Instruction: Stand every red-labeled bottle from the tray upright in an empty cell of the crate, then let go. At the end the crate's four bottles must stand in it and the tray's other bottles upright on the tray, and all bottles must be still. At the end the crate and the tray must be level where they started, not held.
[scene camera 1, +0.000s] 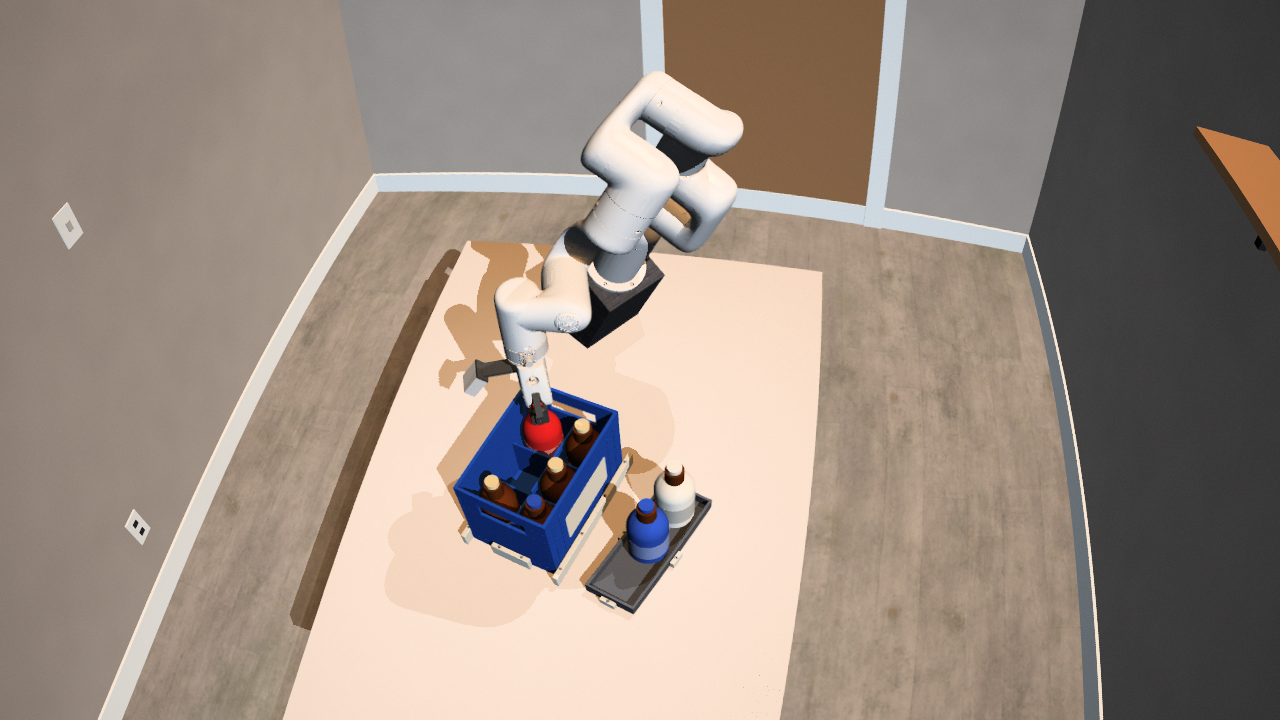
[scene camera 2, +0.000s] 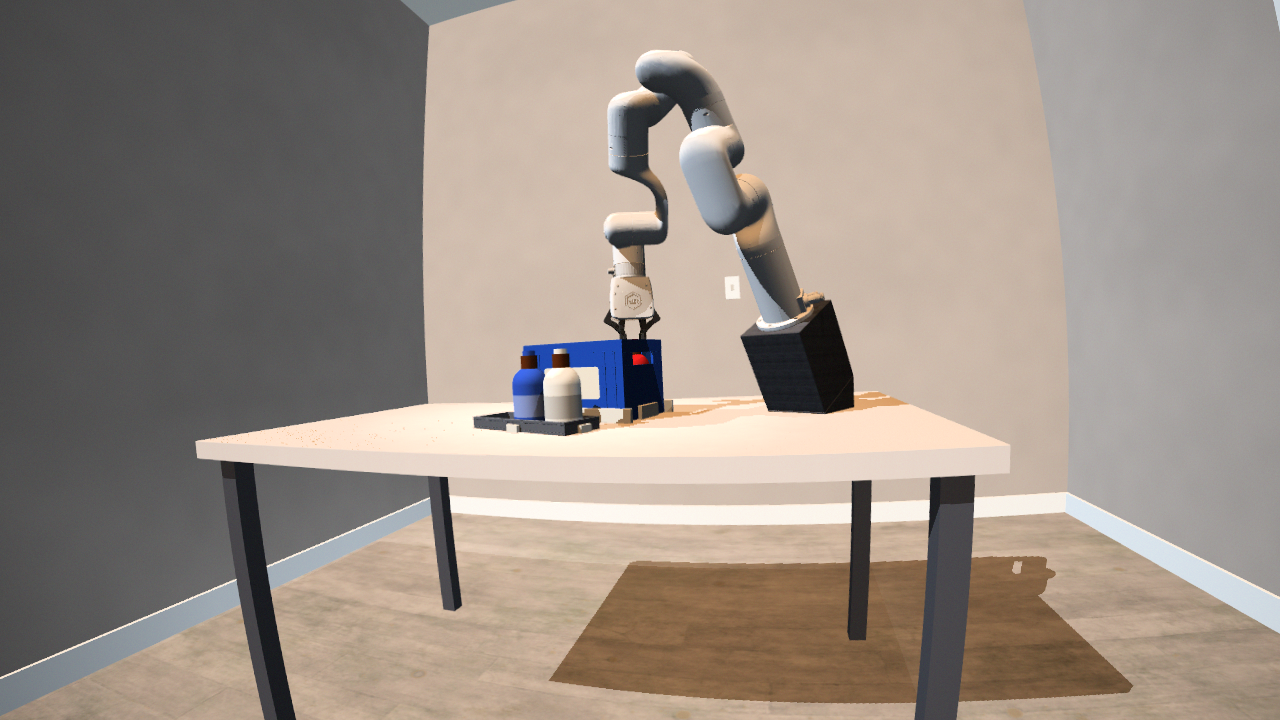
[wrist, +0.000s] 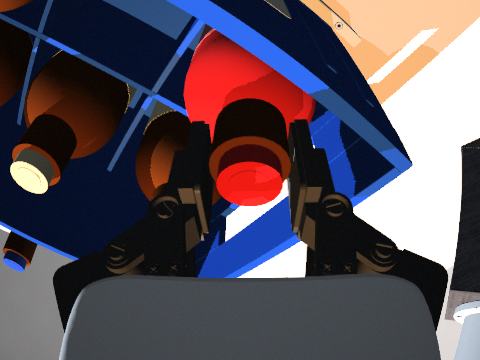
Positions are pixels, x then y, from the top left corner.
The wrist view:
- my gripper: 249, 144
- red-labeled bottle: 249, 105
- blue crate: 98, 197
